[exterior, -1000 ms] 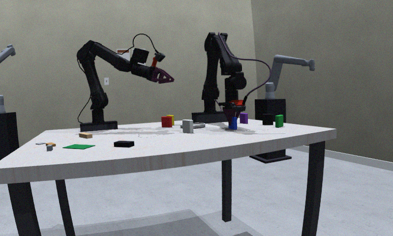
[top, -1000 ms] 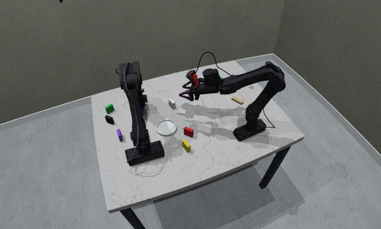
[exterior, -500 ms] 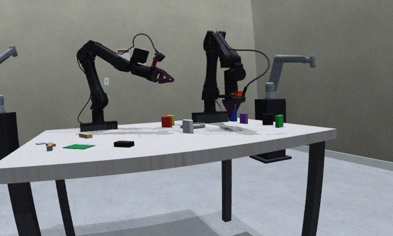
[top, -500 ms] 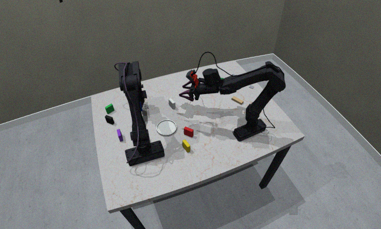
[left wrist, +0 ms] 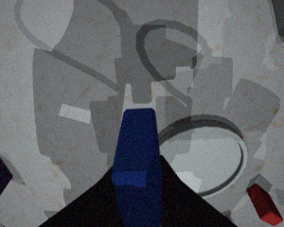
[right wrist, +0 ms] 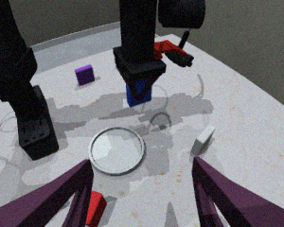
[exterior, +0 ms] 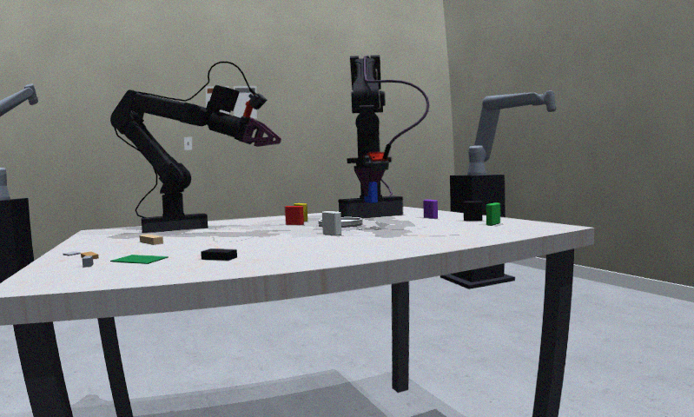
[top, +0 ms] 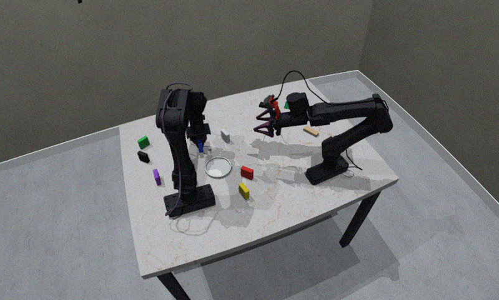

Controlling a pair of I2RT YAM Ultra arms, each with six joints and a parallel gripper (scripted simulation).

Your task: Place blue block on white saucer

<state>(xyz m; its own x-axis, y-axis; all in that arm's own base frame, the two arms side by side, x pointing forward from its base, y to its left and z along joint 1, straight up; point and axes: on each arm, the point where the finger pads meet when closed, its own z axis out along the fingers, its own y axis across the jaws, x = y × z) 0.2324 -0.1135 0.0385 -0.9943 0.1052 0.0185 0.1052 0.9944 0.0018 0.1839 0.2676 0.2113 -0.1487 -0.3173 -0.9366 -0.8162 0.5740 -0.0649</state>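
My left gripper is now 8 cm past the white saucer, 8 cm above it and 6 cm to the left of it. Also, from my left hand: grey-white block: 13 cm to the right, 9 cm ahead, 6 cm below; blue block: right at my left hand; purple block: 22 cm to the left, 8 cm behind, 6 cm below.
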